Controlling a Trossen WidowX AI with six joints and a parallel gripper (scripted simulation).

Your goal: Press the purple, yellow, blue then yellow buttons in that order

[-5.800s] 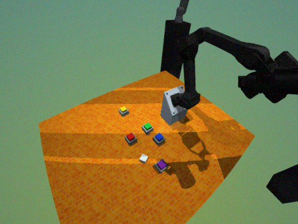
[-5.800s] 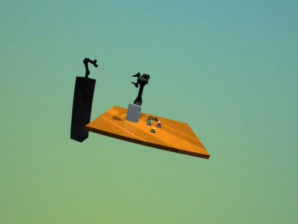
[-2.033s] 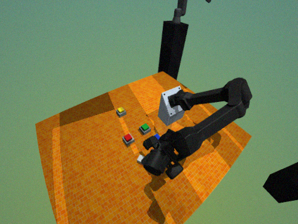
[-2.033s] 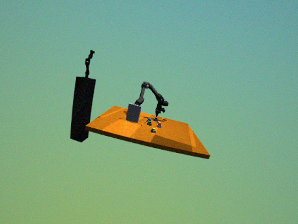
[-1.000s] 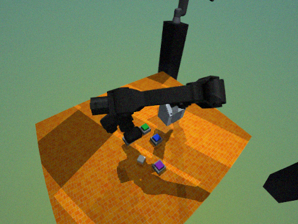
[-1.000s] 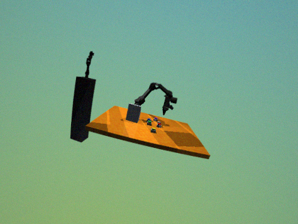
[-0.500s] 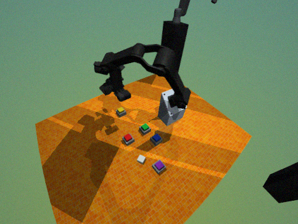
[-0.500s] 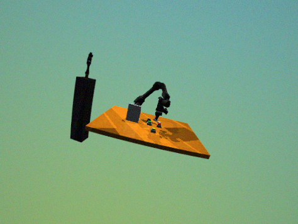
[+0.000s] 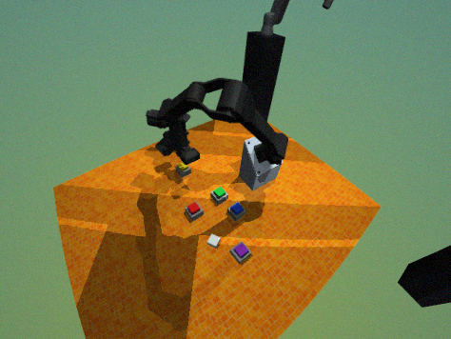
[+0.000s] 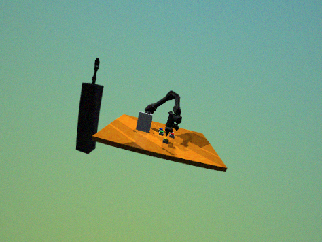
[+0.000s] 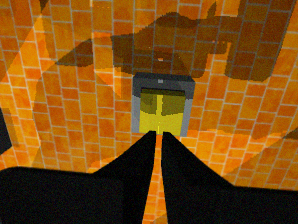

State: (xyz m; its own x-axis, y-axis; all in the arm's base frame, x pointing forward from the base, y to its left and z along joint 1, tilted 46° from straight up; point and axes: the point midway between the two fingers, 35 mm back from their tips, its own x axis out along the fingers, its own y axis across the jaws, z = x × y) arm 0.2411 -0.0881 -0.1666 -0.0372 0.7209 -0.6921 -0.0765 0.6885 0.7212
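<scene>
Now: gripper tip 3 cm above the yellow button. Round my gripper tip: blue button: 27 cm to the left, 7 cm behind, 3 cm below; green button: 18 cm to the left, 6 cm behind, 3 cm below; red button: 20 cm to the left, 5 cm ahead, 3 cm below.
</scene>
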